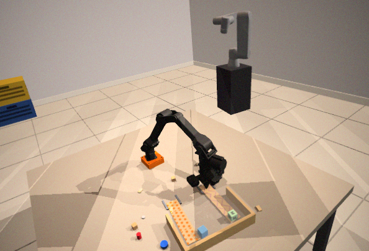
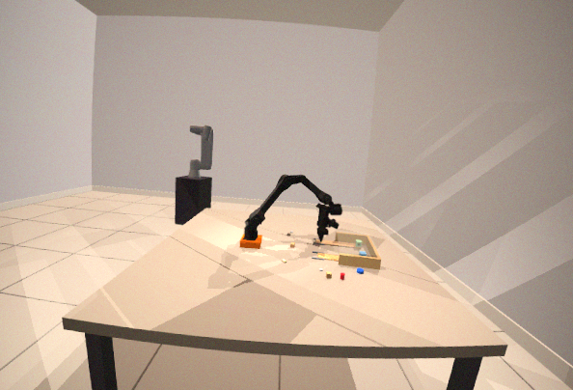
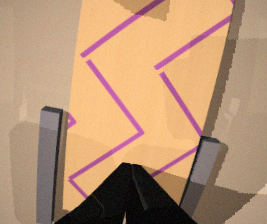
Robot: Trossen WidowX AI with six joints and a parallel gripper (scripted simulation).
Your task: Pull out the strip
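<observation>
The zigzag strip lies 10 cm ahead of my gripper tip and 1 cm to the left of it. Round my gripper tip: blue disc: 18 cm ahead, 30 cm to the right; red cylinder: 10 cm ahead, 38 cm to the right.
</observation>
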